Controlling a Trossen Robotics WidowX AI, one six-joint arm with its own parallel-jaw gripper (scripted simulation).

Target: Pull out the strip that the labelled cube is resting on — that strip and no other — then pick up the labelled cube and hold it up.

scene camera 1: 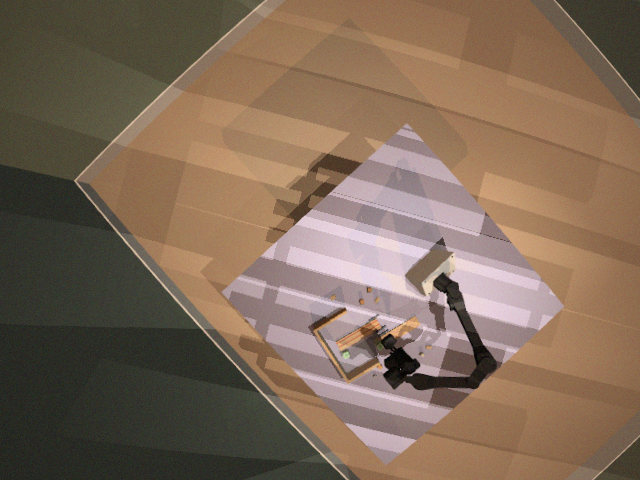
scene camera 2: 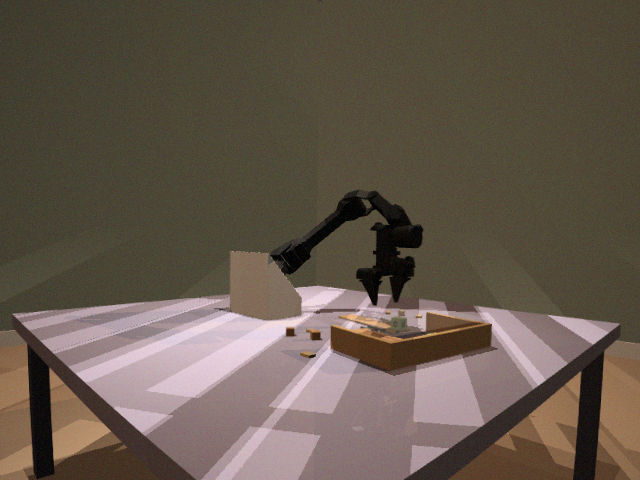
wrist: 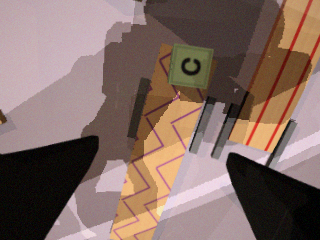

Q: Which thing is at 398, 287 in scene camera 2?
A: The gripper.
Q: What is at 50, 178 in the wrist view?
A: The gripper.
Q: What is the gripper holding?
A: Nothing.
